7 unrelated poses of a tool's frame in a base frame.
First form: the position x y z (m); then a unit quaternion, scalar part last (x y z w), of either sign.
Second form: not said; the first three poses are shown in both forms.
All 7 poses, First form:
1: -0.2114, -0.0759, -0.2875, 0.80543, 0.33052, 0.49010, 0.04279
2: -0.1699, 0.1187, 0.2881, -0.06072, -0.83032, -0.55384, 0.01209
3: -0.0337, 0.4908, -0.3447, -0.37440, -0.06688, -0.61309, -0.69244
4: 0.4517, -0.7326, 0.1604, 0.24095, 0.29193, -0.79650, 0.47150
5: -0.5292, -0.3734, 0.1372, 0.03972, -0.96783, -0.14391, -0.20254
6: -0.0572, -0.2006, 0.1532, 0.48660, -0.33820, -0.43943, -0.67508
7: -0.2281, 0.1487, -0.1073, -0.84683, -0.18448, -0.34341, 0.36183
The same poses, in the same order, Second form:
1:
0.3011, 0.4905, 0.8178, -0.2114
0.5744, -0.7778, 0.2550, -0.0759
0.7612, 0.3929, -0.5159, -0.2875
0, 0, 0, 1

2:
-0.9923, 0.1142, 0.0472, -0.1699
0.0874, 0.3792, 0.9212, 0.1187
0.0873, 0.9183, -0.3862, 0.2881
0, 0, 0, 1

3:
0.2393, -0.7990, 0.5517, -0.0337
0.8991, -0.0321, -0.4365, 0.4908
0.3665, 0.6005, 0.7107, -0.3447
0, 0, 0, 1

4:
-0.4393, 0.8918, -0.1085, 0.4517
-0.6104, -0.3849, -0.6923, -0.7326
-0.6591, -0.2378, 0.7134, 0.1604
0, 0, 0, 1

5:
-0.9148, -0.1352, 0.3806, -0.5292
-0.0186, 0.9554, 0.2946, -0.3734
-0.4035, 0.2625, -0.8765, 0.1372
0, 0, 0, 1

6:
0.3850, -0.9224, 0.0290, -0.0572
0.2642, 0.1402, 0.9542, -0.2006
-0.8843, -0.3598, 0.2977, 0.1532
0, 0, 0, 1

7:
0.6961, 0.5610, 0.4481, -0.2281
0.0639, -0.6701, 0.7395, 0.1487
0.7151, -0.4861, -0.5023, -0.1073
0, 0, 0, 1

